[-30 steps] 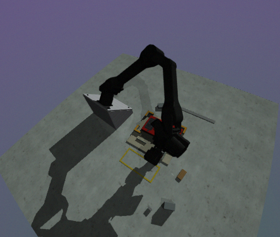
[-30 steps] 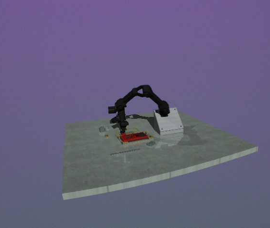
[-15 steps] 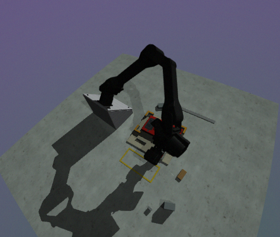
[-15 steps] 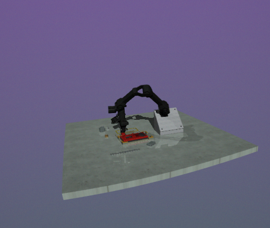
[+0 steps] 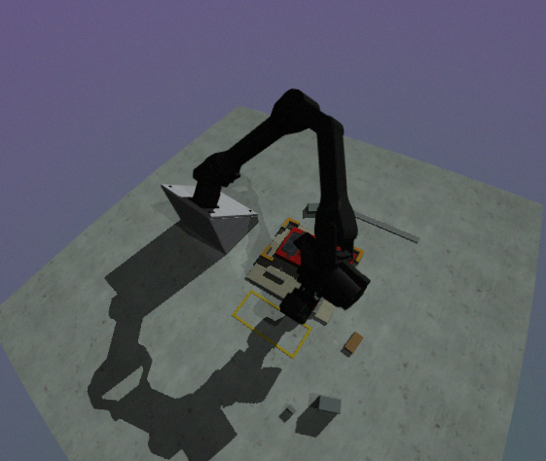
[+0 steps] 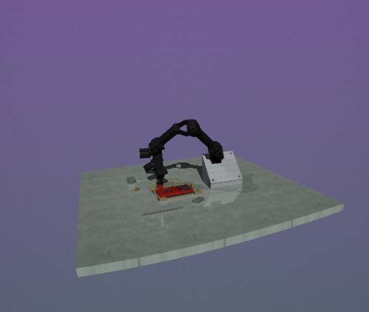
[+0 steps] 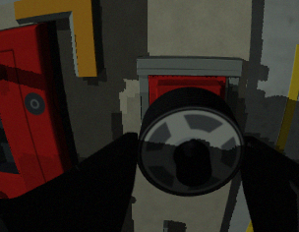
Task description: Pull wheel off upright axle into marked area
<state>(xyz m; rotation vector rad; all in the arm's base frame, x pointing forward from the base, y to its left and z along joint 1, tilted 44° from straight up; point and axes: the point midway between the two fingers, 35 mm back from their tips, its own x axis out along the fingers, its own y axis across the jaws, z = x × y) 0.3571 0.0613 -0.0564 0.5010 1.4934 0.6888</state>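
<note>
Right now my gripper tip is 90 mm to the right of the grey base board, 70 mm past it and 30 mm above it. Also, from my gripper tip: brown block (140 mm ahead, 40 mm below, 20 mm to the right); then long grey bar (330 mm to the left, 40 mm below, 40 mm ahead).
</note>
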